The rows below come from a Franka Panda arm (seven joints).
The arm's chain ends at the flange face. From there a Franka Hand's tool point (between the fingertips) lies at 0.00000 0.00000 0.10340 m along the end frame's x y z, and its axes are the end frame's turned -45 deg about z.
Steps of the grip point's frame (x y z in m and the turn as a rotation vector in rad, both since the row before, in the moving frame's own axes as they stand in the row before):
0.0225, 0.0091, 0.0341, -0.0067, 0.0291, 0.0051
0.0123, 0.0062, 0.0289, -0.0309, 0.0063, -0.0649
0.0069, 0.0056, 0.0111, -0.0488, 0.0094, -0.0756
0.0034, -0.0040, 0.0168, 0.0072, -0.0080, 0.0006
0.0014, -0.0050, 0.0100, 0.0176, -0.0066, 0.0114
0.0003, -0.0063, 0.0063, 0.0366, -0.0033, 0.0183
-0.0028, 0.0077, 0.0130, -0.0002, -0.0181, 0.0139
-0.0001, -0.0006, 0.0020, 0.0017, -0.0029, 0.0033
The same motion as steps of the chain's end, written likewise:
0.0197, -0.0078, 0.0341, 0.0158, 0.0253, 0.0051
0.0103, -0.0060, 0.0290, -0.0174, 0.0263, -0.0649
0.0045, -0.0036, 0.0112, -0.0279, 0.0412, -0.0756
0.0007, -0.0053, 0.0168, -0.0006, -0.0107, 0.0006
-0.0008, -0.0037, 0.0100, 0.0078, -0.0171, 0.0114
-0.0013, -0.0022, 0.0064, 0.0235, -0.0282, 0.0183
0.0048, 0.0061, 0.0130, -0.0129, -0.0127, 0.0139
-0.0002, -0.0004, 0.0020, -0.0008, -0.0033, 0.0033

